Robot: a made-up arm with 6 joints.
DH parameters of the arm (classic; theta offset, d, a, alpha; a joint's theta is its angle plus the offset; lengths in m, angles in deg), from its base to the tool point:
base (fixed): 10.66 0 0.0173 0
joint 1: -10.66 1.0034 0.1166 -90
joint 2: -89.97 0 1.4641 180
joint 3: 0.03 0.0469 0.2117 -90
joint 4: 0 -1.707 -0.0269 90
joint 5: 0 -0.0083 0.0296 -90
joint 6: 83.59 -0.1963 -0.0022 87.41
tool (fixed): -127.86 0.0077 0 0
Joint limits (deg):
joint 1: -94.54..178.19
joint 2: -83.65..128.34
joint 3: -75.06..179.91
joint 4: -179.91..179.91
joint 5: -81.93..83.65
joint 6: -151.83..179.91
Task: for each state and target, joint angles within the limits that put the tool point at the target. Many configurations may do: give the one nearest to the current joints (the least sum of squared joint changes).
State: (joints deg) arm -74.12 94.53 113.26 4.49 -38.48 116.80
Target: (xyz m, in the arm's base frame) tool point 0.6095 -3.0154 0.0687
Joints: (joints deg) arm -78.05 128.34 127.02 4.24 -66.52 118.02
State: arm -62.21 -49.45 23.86 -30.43 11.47 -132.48
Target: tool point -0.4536 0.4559 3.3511
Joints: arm -49.33 -68.65 -4.25 -31.37 12.33 -132.29
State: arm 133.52 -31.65 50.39 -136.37 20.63 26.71
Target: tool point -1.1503 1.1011 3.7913
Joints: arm 140.33 5.46 45.07 -136.49 17.40 26.70
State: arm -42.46 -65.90 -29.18 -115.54 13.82 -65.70
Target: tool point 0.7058 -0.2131 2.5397
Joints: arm -11.86 -53.97 -39.31 -116.11 6.73 -65.99
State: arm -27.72 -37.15 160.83 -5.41 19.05 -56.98
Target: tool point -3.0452 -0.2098 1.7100
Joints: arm 3.05 -60.53 112.49 -5.86 9.12 -57.22
